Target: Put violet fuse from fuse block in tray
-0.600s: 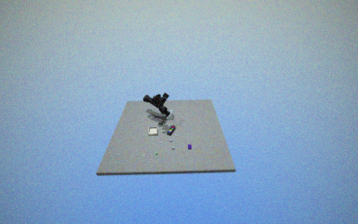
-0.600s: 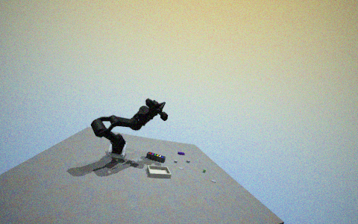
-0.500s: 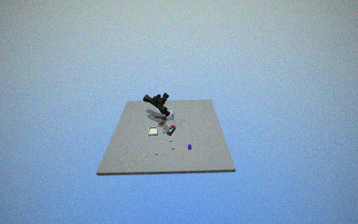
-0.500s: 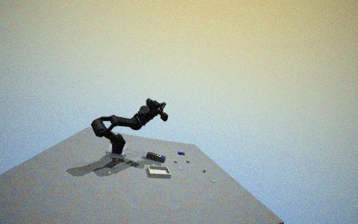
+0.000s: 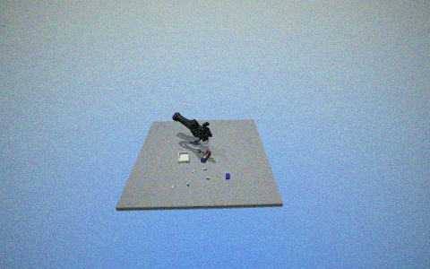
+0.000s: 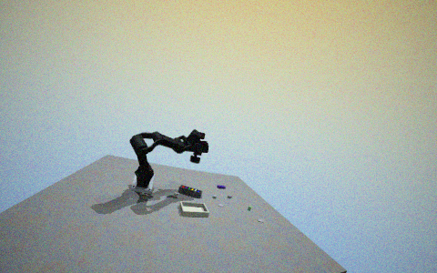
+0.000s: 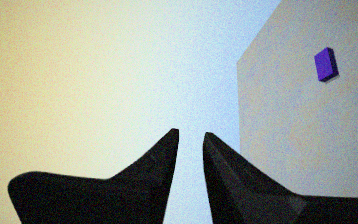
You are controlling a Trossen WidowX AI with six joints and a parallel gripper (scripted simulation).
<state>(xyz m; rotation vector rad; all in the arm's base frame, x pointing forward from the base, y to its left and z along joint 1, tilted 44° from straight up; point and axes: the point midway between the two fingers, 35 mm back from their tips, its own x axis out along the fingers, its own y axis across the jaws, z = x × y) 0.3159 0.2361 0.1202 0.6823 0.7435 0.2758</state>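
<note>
The violet fuse lies 80 mm behind my gripper tip, 50 mm to the right of it and 270 mm below it. The rest, counted from my gripper tip: green fuse: 60 mm behind, 60 mm to the right, 270 mm below; then yellow fuse: 40 mm behind, 70 mm to the right, 270 mm below; then white fuse: 20 mm behind, 80 mm to the right, 270 mm below.
</note>
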